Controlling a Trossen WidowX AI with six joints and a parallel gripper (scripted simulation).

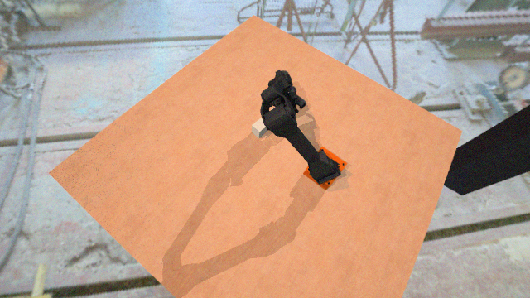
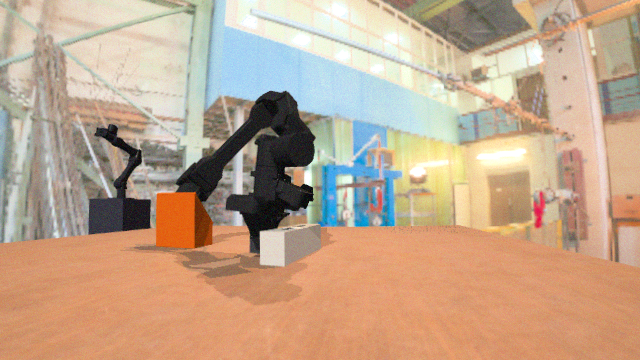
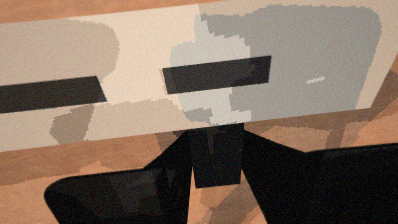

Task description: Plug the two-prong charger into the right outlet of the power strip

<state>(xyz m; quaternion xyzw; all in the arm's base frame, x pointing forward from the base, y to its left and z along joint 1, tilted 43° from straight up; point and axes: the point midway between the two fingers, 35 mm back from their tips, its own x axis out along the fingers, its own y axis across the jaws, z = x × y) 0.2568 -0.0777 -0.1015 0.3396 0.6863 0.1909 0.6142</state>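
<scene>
The two-prong charger lies 20 mm ahead of my gripper tip and 10 mm above it.
</scene>
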